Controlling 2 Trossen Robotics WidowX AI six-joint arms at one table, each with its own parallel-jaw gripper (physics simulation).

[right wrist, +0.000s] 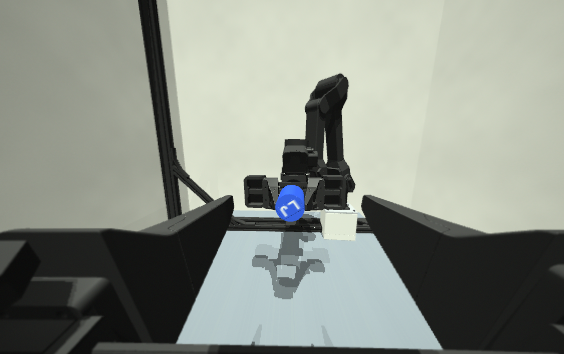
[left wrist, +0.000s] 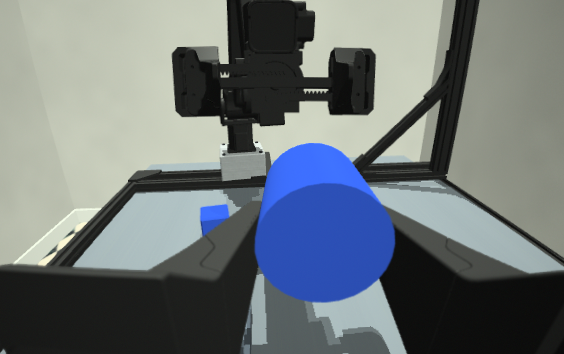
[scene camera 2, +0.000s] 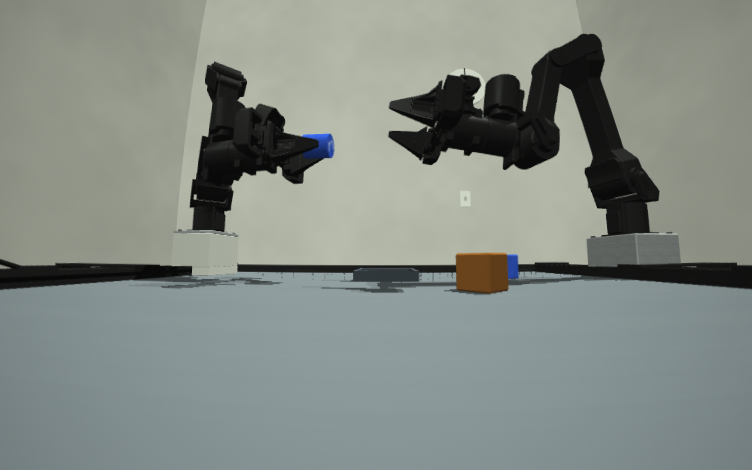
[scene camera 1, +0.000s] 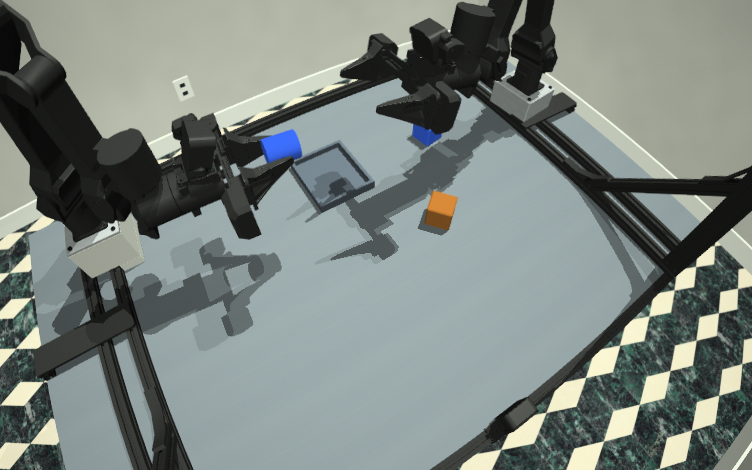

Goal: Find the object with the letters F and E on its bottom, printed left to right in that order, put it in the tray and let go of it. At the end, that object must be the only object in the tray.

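Places are measured from the left arm's base along level axes (x up, y right, z ahead), in metres.
Pixels of known places: left gripper, fingertip midpoint: (right wrist: pixel 290 207) (left wrist: pixel 313 212) (scene camera 2: pixel 322 148) (scene camera 1: pixel 287 148); right gripper, fingertip midpoint: (right wrist: pixel 297 201) (left wrist: pixel 284 70) (scene camera 2: pixel 388 121) (scene camera 1: pixel 357 90); left arm's base, origin of the base link: (scene camera 2: pixel 207 232) (scene camera 1: pixel 89 221); right arm's base, origin of the base link: (left wrist: pixel 241 148) (scene camera 2: pixel 629 235) (scene camera 1: pixel 525 83).
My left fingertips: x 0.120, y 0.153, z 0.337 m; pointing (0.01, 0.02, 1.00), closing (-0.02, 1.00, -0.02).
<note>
For each thing: its top centre in the pictures, then the offset to it from my left fingertips.
- blue cylinder, middle of its top: (left wrist: pixel 319 156) (scene camera 1: pixel 278 137) (right wrist: pixel 291 188) (scene camera 2: pixel 318 134) dx +0.025, dy +0.000, dz -0.008 m
- grey tray, middle of its top: (scene camera 1: pixel 330 170) (scene camera 2: pixel 386 269) dx -0.201, dy -0.109, dz +0.097 m
- orange cube, middle of its top: (scene camera 2: pixel 481 253) (scene camera 1: pixel 442 202) dx -0.174, dy +0.071, dz +0.224 m
- blue cube, middle of its top: (left wrist: pixel 214 211) (scene camera 1: pixel 428 120) (scene camera 2: pixel 500 254) dx -0.174, dy -0.117, dz +0.320 m
My left gripper (scene camera 1: pixel 277 151) (scene camera 2: pixel 320 152) is shut on a blue cylinder (scene camera 1: pixel 281 145) (scene camera 2: pixel 323 145) (left wrist: pixel 322 240) (right wrist: pixel 290 202), held sideways high above the table. The cylinder's bottom faces the right wrist camera and bears white, tilted marks that look like L and J. My right gripper (scene camera 1: pixel 360 91) (scene camera 2: pixel 389 119) is open and empty, raised and facing the cylinder. The grey tray (scene camera 1: pixel 347 197) (scene camera 2: pixel 385 275) has shadows and no object in it. An orange cube (scene camera 1: pixel 441 210) (scene camera 2: pixel 481 272) and a blue cube (scene camera 1: pixel 425 135) (scene camera 2: pixel 512 266) (left wrist: pixel 215 215) sit on the table, bottoms hidden.
In scene camera 1 the blue cube lies partly behind a finger of the right gripper, and the orange cube lies to the right of the tray. Black frame rails (scene camera 1: pixel 615 218) run along the table's edges. The arms stand on pale base blocks (scene camera 1: pixel 105 249) (scene camera 2: pixel 632 249).
</note>
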